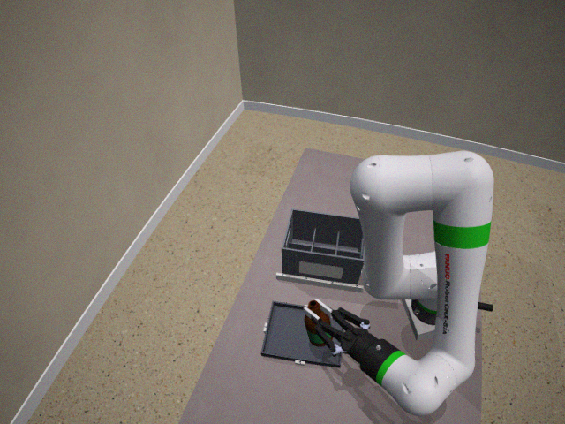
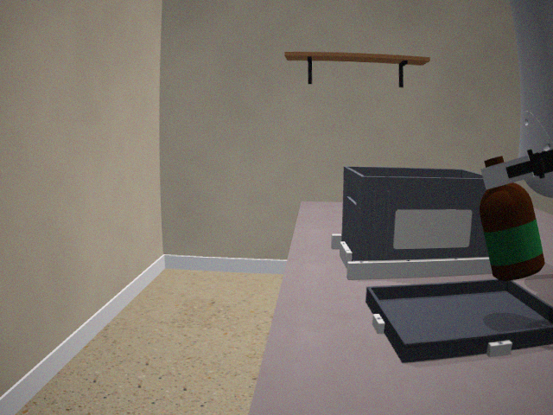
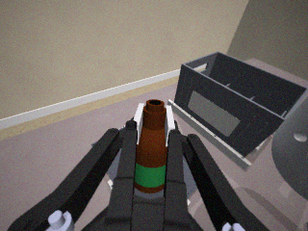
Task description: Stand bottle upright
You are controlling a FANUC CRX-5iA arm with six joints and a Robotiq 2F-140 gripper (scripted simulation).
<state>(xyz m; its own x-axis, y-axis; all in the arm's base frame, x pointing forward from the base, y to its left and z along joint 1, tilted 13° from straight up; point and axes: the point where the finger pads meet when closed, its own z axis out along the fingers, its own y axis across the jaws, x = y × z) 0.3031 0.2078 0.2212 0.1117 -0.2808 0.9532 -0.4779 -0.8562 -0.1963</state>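
The bottle is 60 mm below my hand. Round my hand: tray 200 mm below, 40 mm ahead, 10 mm to the right; then crate 310 mm to the right, 130 mm below, 80 mm ahead.
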